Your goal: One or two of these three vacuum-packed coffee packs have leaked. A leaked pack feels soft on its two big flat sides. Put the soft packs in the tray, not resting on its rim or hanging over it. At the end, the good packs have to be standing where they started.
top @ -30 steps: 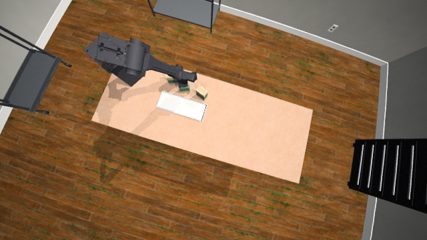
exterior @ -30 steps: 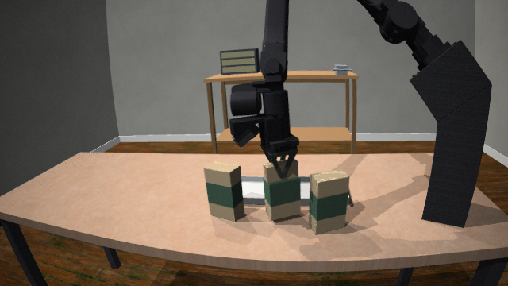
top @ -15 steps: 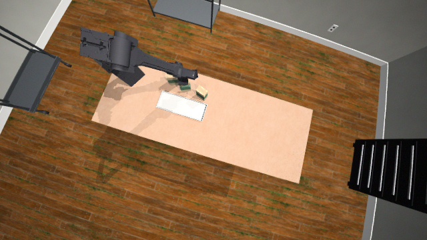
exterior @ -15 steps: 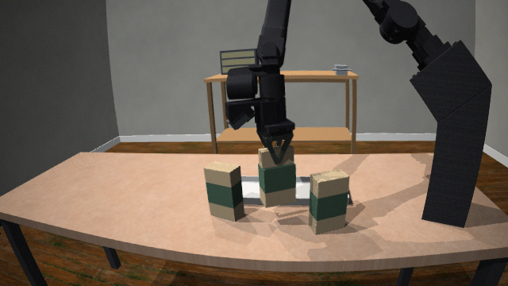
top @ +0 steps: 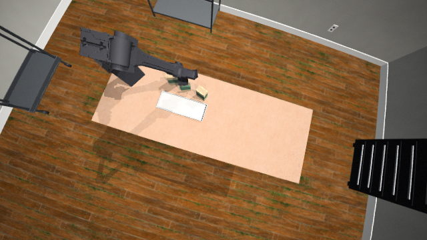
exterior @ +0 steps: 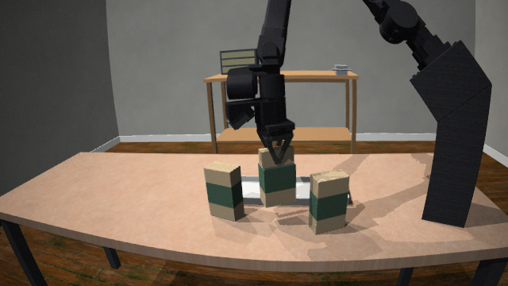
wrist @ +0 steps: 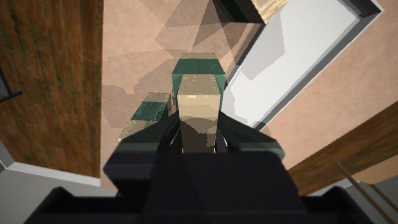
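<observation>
Now: the white tray 160 mm below my hand, 140 mm to the right of it and 20 mm ahead of it.
</observation>
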